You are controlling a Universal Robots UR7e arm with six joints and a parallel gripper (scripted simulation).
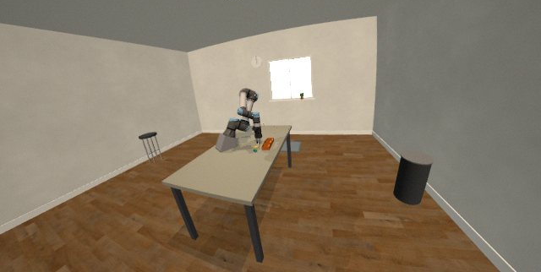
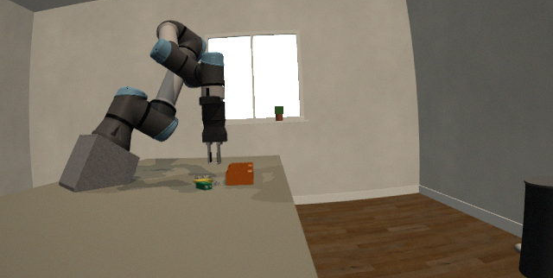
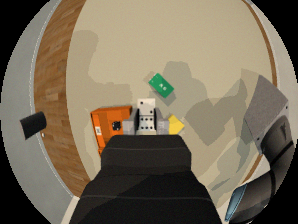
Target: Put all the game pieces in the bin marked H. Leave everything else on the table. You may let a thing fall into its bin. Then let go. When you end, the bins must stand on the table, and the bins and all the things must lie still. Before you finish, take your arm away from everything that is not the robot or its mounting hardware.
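The dark piece is 6 cm ahead of my hand, 5 cm to the left of it and 7 cm below it. From my hand the other things lie so: grey thing: 1 cm to the left, 8 cm below; white domino: 1 cm below; green block: 1 cm behind, 5 cm to the right, 8 cm below.
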